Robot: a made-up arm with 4 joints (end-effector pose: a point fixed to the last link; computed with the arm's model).
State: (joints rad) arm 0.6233 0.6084 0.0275 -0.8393
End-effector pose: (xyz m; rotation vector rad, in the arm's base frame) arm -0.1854 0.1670 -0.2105 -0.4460 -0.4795 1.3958
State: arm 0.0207 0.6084 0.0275 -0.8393
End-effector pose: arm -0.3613 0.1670 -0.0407 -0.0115 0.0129 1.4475
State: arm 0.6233 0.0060 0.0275 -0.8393
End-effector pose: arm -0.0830 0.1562 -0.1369 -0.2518 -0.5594 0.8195
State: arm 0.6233 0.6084 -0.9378 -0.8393
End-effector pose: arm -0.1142 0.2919 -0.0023 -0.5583 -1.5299 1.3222
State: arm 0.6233 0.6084 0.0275 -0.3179
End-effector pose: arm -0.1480 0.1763 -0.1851 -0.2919 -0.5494 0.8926
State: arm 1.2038 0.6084 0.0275 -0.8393
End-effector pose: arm 0.0469 0.1670 -0.2519 -0.8573 -0.9475 1.2545
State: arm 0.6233 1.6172 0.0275 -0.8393
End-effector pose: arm -0.3112 0.0310 -0.3010 -0.7707 -0.2384 2.3478
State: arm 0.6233 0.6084 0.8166 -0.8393
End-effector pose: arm -0.3584 0.0544 -0.2467 -0.3092 0.3562 1.2827
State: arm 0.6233 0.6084 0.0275 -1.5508
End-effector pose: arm -0.2209 0.1213 -0.2340 -0.6530 -0.3283 2.0772
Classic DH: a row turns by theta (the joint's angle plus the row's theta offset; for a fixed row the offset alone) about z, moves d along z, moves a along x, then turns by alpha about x. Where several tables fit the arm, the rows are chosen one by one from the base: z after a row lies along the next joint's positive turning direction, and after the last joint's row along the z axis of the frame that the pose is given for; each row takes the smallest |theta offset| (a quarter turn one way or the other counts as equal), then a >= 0, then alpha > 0; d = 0 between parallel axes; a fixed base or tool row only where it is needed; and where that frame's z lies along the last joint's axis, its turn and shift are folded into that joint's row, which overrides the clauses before.
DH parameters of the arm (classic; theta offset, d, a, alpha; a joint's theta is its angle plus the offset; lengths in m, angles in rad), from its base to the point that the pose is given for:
base (fixed): 0 0.1575 0 1.5708
joint 1: 0 0.0414 -0.3197 -1.5708
joint 2: 0 0.0817 0.0692 -1.5708
joint 3: 0 0.1084 0.0071 -1.5708
joint 4: -0.5877 0 0.0896 3.1416
tool (fixed): -0.5877 -0.2719 0 0

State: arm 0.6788 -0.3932 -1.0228 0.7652
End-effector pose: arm 0.0176 -0.0903 0.1992 0.5836 -1.6641 -1.0034
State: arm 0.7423 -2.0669 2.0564 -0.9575
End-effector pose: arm -0.1811 0.0188 0.2632 2.2367 -0.2809 0.1414
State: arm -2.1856 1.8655 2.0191 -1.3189
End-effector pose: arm 0.4426 -0.2564 0.4033 -0.8092 -0.8037 -0.9861
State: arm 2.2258 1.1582 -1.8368 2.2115
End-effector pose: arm 0.0012 0.2693 -0.0992 1.6422 -1.1361 1.5118
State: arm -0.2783 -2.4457 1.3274 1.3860
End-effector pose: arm -0.1630 0.0387 0.1506 -0.5355 -1.2755 2.0256
